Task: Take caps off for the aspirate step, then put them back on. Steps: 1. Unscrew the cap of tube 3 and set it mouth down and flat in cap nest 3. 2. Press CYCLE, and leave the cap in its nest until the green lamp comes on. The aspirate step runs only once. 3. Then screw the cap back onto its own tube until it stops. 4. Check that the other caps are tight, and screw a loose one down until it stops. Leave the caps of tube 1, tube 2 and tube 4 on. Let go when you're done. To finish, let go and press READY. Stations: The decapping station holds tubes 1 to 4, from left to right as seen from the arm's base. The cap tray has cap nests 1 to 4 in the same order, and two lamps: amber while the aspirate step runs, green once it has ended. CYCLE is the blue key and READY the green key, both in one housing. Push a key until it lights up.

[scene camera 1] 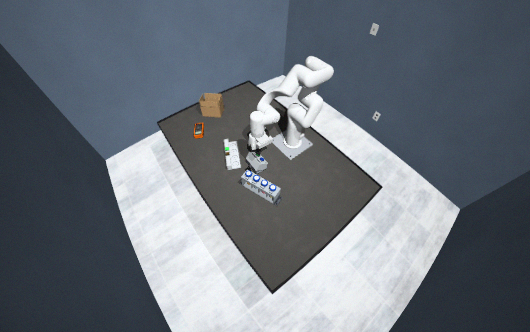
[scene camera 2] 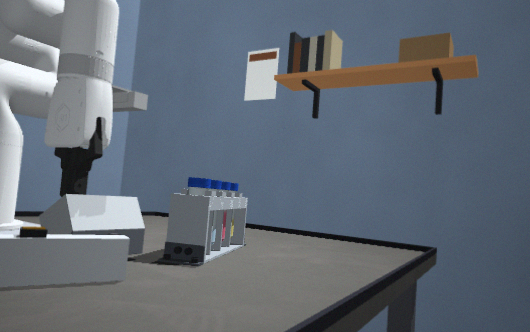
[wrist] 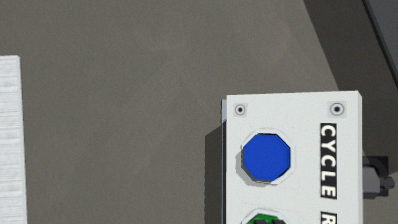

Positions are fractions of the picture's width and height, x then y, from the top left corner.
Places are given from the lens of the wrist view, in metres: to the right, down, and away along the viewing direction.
grey key housing (wrist: 0.81, 0.58): 0.06, 0.01, 0.15
